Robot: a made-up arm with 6 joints. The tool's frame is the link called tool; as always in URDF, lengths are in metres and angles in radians. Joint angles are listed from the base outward.
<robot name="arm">
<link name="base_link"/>
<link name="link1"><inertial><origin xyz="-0.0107 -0.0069 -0.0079"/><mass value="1.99"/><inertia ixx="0.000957" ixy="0" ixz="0" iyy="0.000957" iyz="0" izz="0.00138"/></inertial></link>
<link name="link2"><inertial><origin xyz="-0.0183 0.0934 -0.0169"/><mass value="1.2"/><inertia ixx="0.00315" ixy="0.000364" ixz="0" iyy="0.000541" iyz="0" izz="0.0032"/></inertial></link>
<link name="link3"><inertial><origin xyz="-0.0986 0.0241 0.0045"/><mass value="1.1"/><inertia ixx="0.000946" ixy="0.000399" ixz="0" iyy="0.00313" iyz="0" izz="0.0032"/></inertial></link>
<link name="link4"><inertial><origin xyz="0.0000 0.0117 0.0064"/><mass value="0.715"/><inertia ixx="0.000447" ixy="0" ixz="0" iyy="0.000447" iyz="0" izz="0.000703"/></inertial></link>
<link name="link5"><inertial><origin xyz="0.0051 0.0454 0.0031"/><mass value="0.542"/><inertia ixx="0.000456" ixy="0" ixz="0" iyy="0.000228" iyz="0" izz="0.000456"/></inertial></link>
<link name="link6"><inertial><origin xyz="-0.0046 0.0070 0.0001"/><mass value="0.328"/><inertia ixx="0.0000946" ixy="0" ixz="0" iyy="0.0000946" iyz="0" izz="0.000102"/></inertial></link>
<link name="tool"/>
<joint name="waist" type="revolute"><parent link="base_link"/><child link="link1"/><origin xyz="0 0 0.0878" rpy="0 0 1.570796"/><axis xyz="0 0 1"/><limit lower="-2.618" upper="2.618"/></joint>
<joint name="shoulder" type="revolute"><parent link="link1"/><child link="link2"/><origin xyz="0 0 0" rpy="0 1.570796 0"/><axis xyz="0 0 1"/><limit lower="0" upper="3.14"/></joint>
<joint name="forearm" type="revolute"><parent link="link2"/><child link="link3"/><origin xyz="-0.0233 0.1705 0" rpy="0 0 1.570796"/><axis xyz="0 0 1"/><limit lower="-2.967" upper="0"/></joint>
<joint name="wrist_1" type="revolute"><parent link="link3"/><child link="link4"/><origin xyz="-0.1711 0.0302 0" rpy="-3.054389 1.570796 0"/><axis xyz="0 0 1"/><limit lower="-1.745" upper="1.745"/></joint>
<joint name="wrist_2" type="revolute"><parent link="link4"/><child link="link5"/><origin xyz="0 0 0" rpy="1.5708 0 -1.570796"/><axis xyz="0 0 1"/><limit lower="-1.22" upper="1.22"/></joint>
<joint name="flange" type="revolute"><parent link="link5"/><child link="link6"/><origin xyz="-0.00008 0.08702 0" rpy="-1.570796 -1.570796 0"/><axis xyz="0 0 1"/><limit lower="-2.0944" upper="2.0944"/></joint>
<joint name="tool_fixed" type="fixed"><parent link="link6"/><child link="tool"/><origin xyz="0 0 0" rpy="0 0 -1.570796"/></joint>
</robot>
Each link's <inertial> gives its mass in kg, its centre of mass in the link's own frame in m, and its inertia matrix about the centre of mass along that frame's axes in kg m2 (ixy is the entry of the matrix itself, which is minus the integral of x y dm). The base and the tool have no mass. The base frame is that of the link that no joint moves.
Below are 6 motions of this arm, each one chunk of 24 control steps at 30 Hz.
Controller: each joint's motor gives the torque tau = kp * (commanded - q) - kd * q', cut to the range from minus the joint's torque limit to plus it. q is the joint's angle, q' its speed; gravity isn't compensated. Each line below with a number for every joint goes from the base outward.
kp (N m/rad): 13 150 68 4.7 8.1 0.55
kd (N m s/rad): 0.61 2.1 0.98 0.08 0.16 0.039
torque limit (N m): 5 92 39 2.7 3.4 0.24
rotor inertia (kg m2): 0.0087 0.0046 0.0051 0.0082 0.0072 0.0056
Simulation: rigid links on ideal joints. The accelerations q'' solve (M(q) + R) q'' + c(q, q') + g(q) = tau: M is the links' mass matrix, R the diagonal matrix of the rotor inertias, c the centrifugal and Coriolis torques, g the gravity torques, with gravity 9.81 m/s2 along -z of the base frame. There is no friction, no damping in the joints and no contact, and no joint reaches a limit. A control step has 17 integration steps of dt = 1/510 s. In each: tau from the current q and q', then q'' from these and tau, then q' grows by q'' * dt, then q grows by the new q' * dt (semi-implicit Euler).
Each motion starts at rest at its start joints. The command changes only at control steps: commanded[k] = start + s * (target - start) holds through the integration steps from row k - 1 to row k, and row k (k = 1, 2, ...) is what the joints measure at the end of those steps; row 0 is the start. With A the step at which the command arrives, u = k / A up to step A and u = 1 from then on. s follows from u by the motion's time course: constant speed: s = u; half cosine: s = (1 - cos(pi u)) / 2; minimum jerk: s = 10 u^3 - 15 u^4 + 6 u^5; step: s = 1 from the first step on.
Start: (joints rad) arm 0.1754 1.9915 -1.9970 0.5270 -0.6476 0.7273
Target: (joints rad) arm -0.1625 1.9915 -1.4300 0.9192 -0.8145 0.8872
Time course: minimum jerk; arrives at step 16
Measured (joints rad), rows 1 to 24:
1: 0.1754 1.9991 -1.9828 0.5269 -0.6547 0.7269
2: 0.1748 2.0188 -1.9528 0.5311 -0.6564 0.7267
3: 0.1732 2.0397 -1.9111 0.5457 -0.6381 0.7287
4: 0.1704 2.0541 -1.8623 0.5736 -0.6082 0.7351
5: 0.1658 2.0593 -1.8110 0.6136 -0.5885 0.7473
6: 0.1587 2.0563 -1.7589 0.6607 -0.5947 0.7649
7: 0.1472 2.0481 -1.7060 0.7091 -0.6265 0.7865
8: 0.1290 2.0391 -1.6510 0.7544 -0.6709 0.8098
9: 0.1023 2.0332 -1.5930 0.7954 -0.7113 0.8330
10: 0.0663 2.0330 -1.5328 0.8341 -0.7372 0.8550
11: 0.0218 2.0385 -1.4738 0.8735 -0.7461 0.8757
12: -0.0293 2.0468 -1.4213 0.9158 -0.7432 0.8952
13: -0.0840 2.0540 -1.3813 0.9598 -0.7371 0.9137
14: -0.1388 2.0570 -1.3582 0.9996 -0.7360 0.9307
15: -0.1900 2.0548 -1.3531 1.0265 -0.7439 0.9450
16: -0.2342 2.0485 -1.3612 1.0331 -0.7592 0.9554
17: -0.2689 2.0399 -1.3735 1.0181 -0.7772 0.9605
18: -0.2928 2.0323 -1.3828 0.9886 -0.7927 0.9600
19: -0.3049 2.0287 -1.3866 0.9578 -0.8017 0.9542
20: -0.3054 2.0298 -1.3852 0.9381 -0.8015 0.9445
21: -0.2951 2.0340 -1.3801 0.9360 -0.7925 0.9329
22: -0.2758 2.0390 -1.3740 0.9496 -0.7786 0.9216
23: -0.2499 2.0427 -1.3693 0.9708 -0.7657 0.9127
24: -0.2201 2.0442 -1.3674 0.9891 -0.7580 0.9071

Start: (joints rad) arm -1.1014 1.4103 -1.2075 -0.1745 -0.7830 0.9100
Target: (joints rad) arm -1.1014 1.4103 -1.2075 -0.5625 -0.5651 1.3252
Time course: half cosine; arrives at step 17
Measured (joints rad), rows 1 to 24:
1: -1.1015 1.4139 -1.1866 -0.1754 -0.7861 0.9097
2: -1.1017 1.4294 -1.1549 -0.1815 -0.7733 0.9110
3: -1.1019 1.4480 -1.1322 -0.1967 -0.7284 0.9174
4: -1.1022 1.4572 -1.1207 -0.2221 -0.6683 0.9319
5: -1.1029 1.4555 -1.1203 -0.2556 -0.6244 0.9554
6: -1.1041 1.4483 -1.1297 -0.2931 -0.6139 0.9864
7: -1.1055 1.4403 -1.1434 -0.3308 -0.6287 1.0222
8: -1.1062 1.4336 -1.1546 -0.3667 -0.6466 1.0601
9: -1.1054 1.4299 -1.1596 -0.4010 -0.6491 1.0983
10: -1.1032 1.4304 -1.1582 -0.4354 -0.6302 1.1364
11: -1.1003 1.4345 -1.1523 -0.4709 -0.5960 1.1749
12: -1.0977 1.4399 -1.1443 -0.5071 -0.5578 1.2142
13: -1.0962 1.4442 -1.1375 -0.5414 -0.5259 1.2545
14: -1.0959 1.4458 -1.1343 -0.5705 -0.5063 1.2948
15: -1.0967 1.4448 -1.1357 -0.5907 -0.4995 1.3332
16: -1.0981 1.4421 -1.1401 -0.6003 -0.5025 1.3675
17: -1.0996 1.4391 -1.1451 -0.5995 -0.5108 1.3951
18: -1.1008 1.4369 -1.1485 -0.5911 -0.5194 1.4146
19: -1.1014 1.4363 -1.1495 -0.5802 -0.5241 1.4255
20: -1.1017 1.4371 -1.1483 -0.5723 -0.5231 1.4284
21: -1.1019 1.4386 -1.1459 -0.5703 -0.5179 1.4251
22: -1.1022 1.4402 -1.1434 -0.5740 -0.5116 1.4175
23: -1.1026 1.4412 -1.1418 -0.5806 -0.5072 1.4074
24: -1.1029 1.4413 -1.1415 -0.5868 -0.5062 1.3964

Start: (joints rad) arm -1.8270 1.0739 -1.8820 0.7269 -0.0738 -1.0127
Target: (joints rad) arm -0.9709 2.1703 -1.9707 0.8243 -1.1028 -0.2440
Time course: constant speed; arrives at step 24
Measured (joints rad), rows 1 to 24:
1: -1.8159 1.0909 -1.8880 0.7267 -0.0972 -1.0111
2: -1.7909 1.1361 -1.8980 0.7278 -0.1555 -1.0055
3: -1.7610 1.1959 -1.8928 0.7321 -0.2259 -0.9936
4: -1.7324 1.2614 -1.8742 0.7410 -0.2764 -0.9738
5: -1.7047 1.3279 -1.8539 0.7547 -0.2964 -0.9458
6: -1.6750 1.3898 -1.8380 0.7707 -0.3010 -0.9101
7: -1.6414 1.4442 -1.8306 0.7852 -0.3131 -0.8682
8: -1.6036 1.4910 -1.8331 0.7952 -0.3466 -0.8219
9: -1.5630 1.5318 -1.8440 0.8000 -0.4007 -0.7736
10: -1.5217 1.5694 -1.8593 0.8005 -0.4655 -0.7253
11: -1.4816 1.6071 -1.8742 0.7989 -0.5297 -0.6793
12: -1.4439 1.6481 -1.8852 0.7972 -0.5862 -0.6367
13: -1.4086 1.6941 -1.8906 0.7979 -0.6326 -0.5981
14: -1.3755 1.7449 -1.8903 0.8032 -0.6702 -0.5633
15: -1.3436 1.7990 -1.8863 0.8142 -0.7020 -0.5314
16: -1.3120 1.8537 -1.8812 0.8303 -0.7320 -0.5012
17: -1.2799 1.9068 -1.8777 0.8494 -0.7641 -0.4715
18: -1.2469 1.9567 -1.8777 0.8677 -0.8012 -0.4414
19: -1.2130 2.0032 -1.8818 0.8817 -0.8442 -0.4103
20: -1.1780 2.0470 -1.8891 0.8888 -0.8919 -0.3785
21: -1.1424 2.0896 -1.8979 0.8887 -0.9416 -0.3463
22: -1.1062 2.1326 -1.9063 0.8834 -0.9903 -0.3141
23: -1.0695 2.1773 -1.9129 0.8767 -1.0359 -0.2824
24: -1.0323 2.2240 -1.9174 0.8726 -1.0776 -0.2513

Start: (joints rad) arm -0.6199 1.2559 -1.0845 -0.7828 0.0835 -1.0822
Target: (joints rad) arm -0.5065 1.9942 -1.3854 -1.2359 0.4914 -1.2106
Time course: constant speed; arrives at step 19
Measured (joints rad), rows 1 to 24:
1: -0.6190 1.2833 -1.0854 -0.7879 0.0918 -1.0823
2: -0.6155 1.3443 -1.0833 -0.8044 0.1205 -1.0839
3: -0.6095 1.4098 -1.0737 -0.8313 0.1683 -1.0888
4: -0.6024 1.4621 -1.0637 -0.8605 0.2223 -1.0994
5: -0.5965 1.5017 -1.0696 -0.8836 0.2664 -1.1163
6: -0.5927 1.5348 -1.0960 -0.8998 0.2880 -1.1375
7: -0.5901 1.5656 -1.1322 -0.9164 0.2878 -1.1590
8: -0.5869 1.5973 -1.1649 -0.9404 0.2796 -1.1772
9: -0.5814 1.6333 -1.1876 -0.9723 0.2805 -1.1903
10: -0.5735 1.6752 -1.2007 -1.0063 0.2985 -1.1985
11: -0.5643 1.7212 -1.2081 -1.0348 0.3292 -1.2034
12: -0.5554 1.7675 -1.2147 -1.0534 0.3623 -1.2068
13: -0.5476 1.8110 -1.2249 -1.0634 0.3899 -1.2100
14: -0.5409 1.8508 -1.2409 -1.0711 0.4099 -1.2136
15: -0.5349 1.8878 -1.2616 -1.0844 0.4246 -1.2175
16: -0.5290 1.9240 -1.2840 -1.1079 0.4379 -1.2211
17: -0.5231 1.9611 -1.3049 -1.1408 0.4528 -1.2241
18: -0.5171 2.0001 -1.3229 -1.1771 0.4706 -1.2268
19: -0.5111 2.0409 -1.3381 -1.2096 0.4906 -1.2295
20: -0.5061 2.0586 -1.3267 -1.2284 0.4974 -1.2320
21: -0.5024 2.0559 -1.3087 -1.2193 0.4966 -1.2359
22: -0.4999 2.0502 -1.3114 -1.1884 0.4984 -1.2416
23: -0.4985 2.0438 -1.3266 -1.1600 0.4992 -1.2472
24: -0.4977 2.0364 -1.3388 -1.1538 0.4954 -1.2507

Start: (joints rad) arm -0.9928 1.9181 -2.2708 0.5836 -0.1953 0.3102
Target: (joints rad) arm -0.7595 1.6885 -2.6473 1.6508 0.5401 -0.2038
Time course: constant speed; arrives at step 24
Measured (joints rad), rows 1 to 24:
1: -0.9930 1.9232 -2.2649 0.5950 -0.1827 0.3090
2: -0.9935 1.9351 -2.2563 0.6315 -0.1397 0.3060
3: -0.9936 1.9453 -2.2489 0.6915 -0.0719 0.3022
4: -0.9915 1.9489 -2.2482 0.7608 -0.0032 0.2987
5: -0.9854 1.9438 -2.2581 0.8220 0.0455 0.2956
6: -0.9745 1.9299 -2.2793 0.8661 0.0690 0.2913
7: -0.9594 1.9089 -2.3090 0.8965 0.0765 0.2832
8: -0.9415 1.8845 -2.3423 0.9238 0.0819 0.2691
9: -0.9223 1.8609 -2.3742 0.9580 0.0947 0.2478
10: -0.9033 1.8418 -2.4006 1.0032 0.1179 0.2194
11: -0.8856 1.8291 -2.4197 1.0568 0.1495 0.1858
12: -0.8700 1.8227 -2.4318 1.1117 0.1862 0.1494
13: -0.8568 1.8205 -2.4391 1.1609 0.2246 0.1130
14: -0.8460 1.8197 -2.4449 1.2003 0.2619 0.0791
15: -0.8372 1.8173 -2.4525 1.2309 0.2965 0.0491
16: -0.8303 1.8112 -2.4643 1.2579 0.3280 0.0235
17: -0.8248 1.8009 -2.4811 1.2881 0.3568 0.0020
18: -0.8200 1.7869 -2.5021 1.3267 0.3835 -0.0167
19: -0.8152 1.7706 -2.5258 1.3752 0.4092 -0.0339
20: -0.8093 1.7540 -2.5500 1.4311 0.4352 -0.0509
21: -0.8017 1.7385 -2.5727 1.4893 0.4629 -0.0689
22: -0.7918 1.7254 -2.5930 1.5445 0.4933 -0.0883
23: -0.7798 1.7148 -2.6103 1.5931 0.5261 -0.1092
24: -0.7668 1.7063 -2.6252 1.6343 0.5601 -0.1313

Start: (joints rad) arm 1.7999 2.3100 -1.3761 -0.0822 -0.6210 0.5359
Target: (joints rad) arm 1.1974 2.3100 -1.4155 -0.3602 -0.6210 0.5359
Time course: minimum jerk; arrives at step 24
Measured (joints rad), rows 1 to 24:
1: 1.7998 2.3269 -1.3729 -0.0823 -0.6233 0.5356
2: 1.7995 2.3527 -1.3504 -0.0830 -0.6097 0.5361
3: 1.7990 2.3723 -1.3201 -0.0858 -0.5677 0.5396
4: 1.7974 2.3825 -1.3022 -0.0914 -0.5157 0.5478
5: 1.7939 2.3827 -1.3020 -0.1002 -0.4852 0.5603
6: 1.7872 2.3750 -1.3152 -0.1122 -0.4933 0.5749
7: 1.7764 2.3639 -1.3342 -0.1274 -0.5315 0.5882
8: 1.7606 2.3536 -1.3513 -0.1459 -0.5758 0.5971
9: 1.7391 2.3475 -1.3615 -0.1672 -0.6044 0.6002
10: 1.7112 2.3473 -1.3638 -0.1907 -0.6090 0.5977
11: 1.6764 2.3525 -1.3602 -0.2154 -0.5937 0.5913
12: 1.6343 2.3602 -1.3538 -0.2402 -0.5699 0.5832
13: 1.5851 2.3667 -1.3486 -0.2639 -0.5486 0.5757
14: 1.5298 2.3697 -1.3478 -0.2856 -0.5374 0.5699
15: 1.4698 2.3687 -1.3525 -0.3045 -0.5381 0.5663
16: 1.4073 2.3648 -1.3610 -0.3199 -0.5482 0.5645
17: 1.3444 2.3599 -1.3701 -0.3316 -0.5621 0.5639
18: 1.2832 2.3561 -1.3768 -0.3399 -0.5736 0.5637
19: 1.2259 2.3547 -1.3795 -0.3454 -0.5783 0.5639
20: 1.1743 2.3559 -1.3783 -0.3490 -0.5752 0.5644
21: 1.1301 2.3588 -1.3745 -0.3514 -0.5664 0.5657
22: 1.0949 2.3620 -1.3699 -0.3530 -0.5557 0.5681
23: 1.0699 2.3642 -1.3663 -0.3539 -0.5471 0.5716
24: 1.0558 2.3648 -1.3650 -0.3540 -0.5434 0.5761

